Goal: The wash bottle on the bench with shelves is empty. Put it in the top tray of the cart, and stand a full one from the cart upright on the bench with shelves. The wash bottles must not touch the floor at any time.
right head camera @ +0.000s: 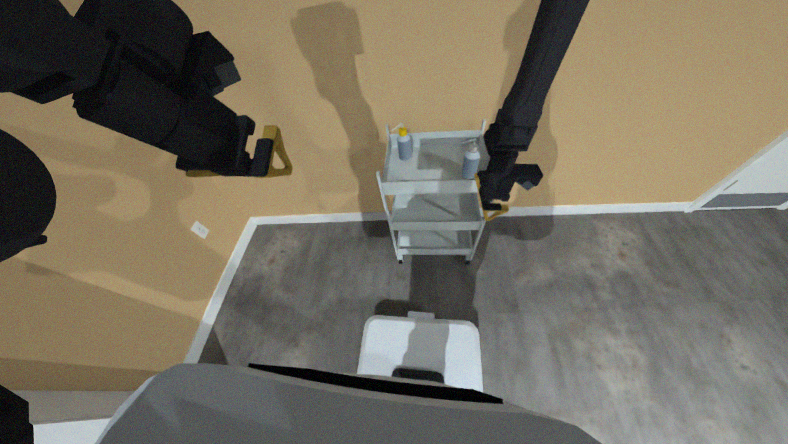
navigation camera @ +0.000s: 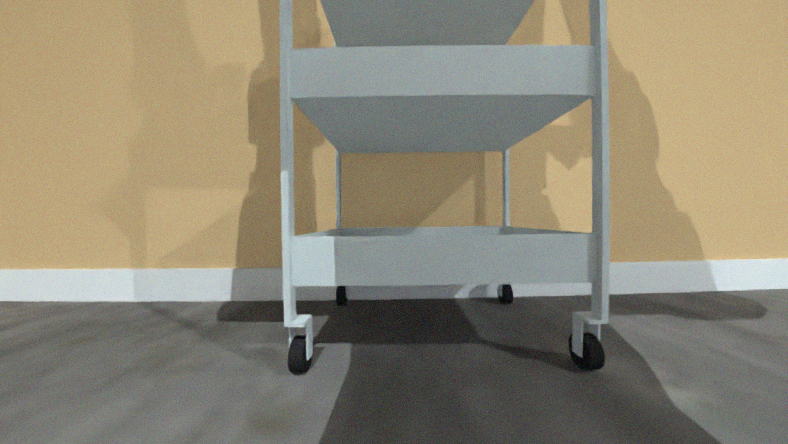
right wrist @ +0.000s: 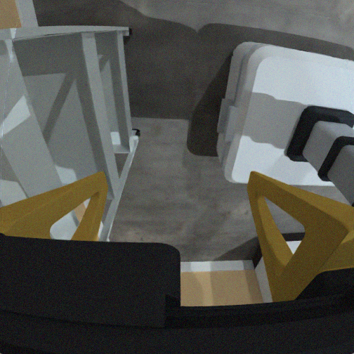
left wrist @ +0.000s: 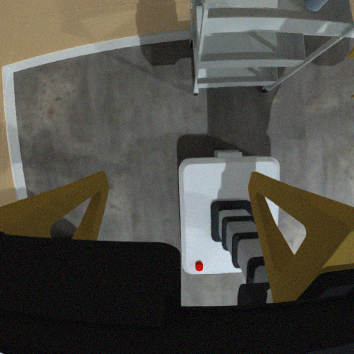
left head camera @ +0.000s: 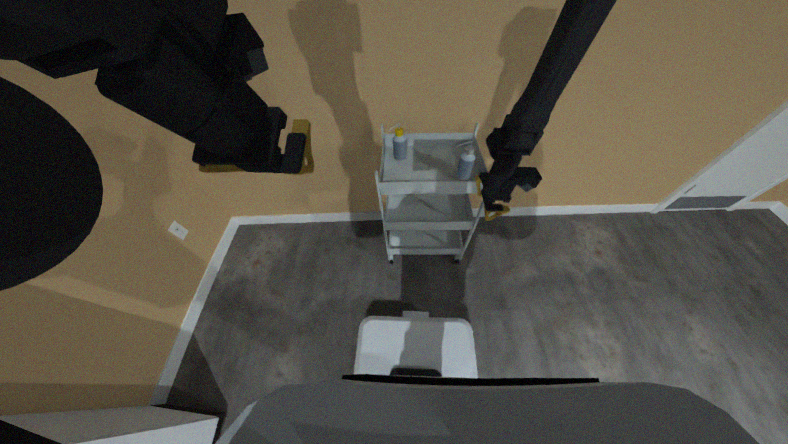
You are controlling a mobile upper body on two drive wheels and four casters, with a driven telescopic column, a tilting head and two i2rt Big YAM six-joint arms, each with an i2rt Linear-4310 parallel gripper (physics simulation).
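Frame: origin at the left arm's base, x right, y back, z down, level; centimetres.
Seen in the pictures: left gripper, fingertip midpoint: (right head camera: 265, 170) (left head camera: 282, 167); right gripper, fingertip midpoint: (right head camera: 484, 207) (left head camera: 483, 208).
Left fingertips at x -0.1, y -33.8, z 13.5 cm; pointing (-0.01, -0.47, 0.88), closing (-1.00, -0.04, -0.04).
Observation:
Pixels of each thing's top centre, then the offset from my left fingertips to it.
- bottle with a yellow cap, middle of its top: (right head camera: 399, 123) (left head camera: 396, 123) dx +13.3, dy -60.4, dz +28.6 cm
- bottle with a pale top, middle of its top: (right head camera: 472, 138) (left head camera: 469, 140) dx +41.1, dy -48.2, dz +28.6 cm
The grey cart (left head camera: 430, 187) (right head camera: 435, 186) (left wrist: 275, 25) (right wrist: 91, 100) (navigation camera: 441, 71) stands against the wall ahead. In its top tray, a bottle with a yellow cap (left head camera: 400, 148) (right head camera: 405, 148) stands upright at the back left, and a bottle with a pale top (left head camera: 466, 166) (right head camera: 470, 164) stands upright at the front right. Part of a bottle (left wrist: 316, 4) shows at the left wrist view's top edge. My left gripper (left head camera: 254, 169) (right head camera: 236, 174) (left wrist: 178, 179) is open and empty, left of the cart. My right gripper (left head camera: 488, 200) (right head camera: 486, 199) (right wrist: 177, 179) is open and empty, by the cart's right side in the head views. The shelved bench is not identifiable.
My white base (left head camera: 377, 344) (right head camera: 383, 344) (left wrist: 197, 200) (right wrist: 280, 75) is in front of the cart, with a gap between. A pale surface (left head camera: 181, 431) (right head camera: 71, 432) lies at the lower left. A white door (left head camera: 738, 159) (right head camera: 755, 170) is at the right.

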